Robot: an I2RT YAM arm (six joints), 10 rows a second.
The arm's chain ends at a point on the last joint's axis. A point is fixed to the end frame.
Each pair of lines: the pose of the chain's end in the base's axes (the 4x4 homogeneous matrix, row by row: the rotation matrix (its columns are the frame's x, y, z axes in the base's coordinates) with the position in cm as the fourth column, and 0 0 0 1 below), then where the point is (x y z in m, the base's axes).
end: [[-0.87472 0.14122 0.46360 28.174], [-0.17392 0.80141 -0.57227 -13.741], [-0.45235 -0.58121 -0.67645 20.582], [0 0 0 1]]
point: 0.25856 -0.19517 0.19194
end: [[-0.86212 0.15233 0.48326 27.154], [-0.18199 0.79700 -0.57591 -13.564], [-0.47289 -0.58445 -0.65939 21.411], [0 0 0 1]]
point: 0.24898 -0.19363 0.20015
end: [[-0.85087 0.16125 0.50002 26.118], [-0.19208 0.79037 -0.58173 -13.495], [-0.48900 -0.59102 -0.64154 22.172], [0 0 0 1]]
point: 0.23920 -0.19322 0.20801
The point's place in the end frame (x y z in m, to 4 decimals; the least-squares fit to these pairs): 0.0366 -0.0415 0.0317
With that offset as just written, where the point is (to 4 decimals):
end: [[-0.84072 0.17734 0.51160 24.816], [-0.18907 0.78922 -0.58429 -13.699], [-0.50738 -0.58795 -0.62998 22.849], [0 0 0 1]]
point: 0.2262 -0.1952 0.2143
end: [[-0.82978 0.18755 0.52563 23.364], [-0.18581 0.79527 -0.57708 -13.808], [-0.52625 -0.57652 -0.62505 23.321], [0 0 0 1]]
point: 0.2121 -0.1962 0.2181
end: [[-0.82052 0.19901 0.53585 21.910], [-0.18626 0.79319 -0.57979 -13.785], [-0.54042 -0.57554 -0.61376 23.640], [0 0 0 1]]
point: 0.1978 -0.1960 0.2210
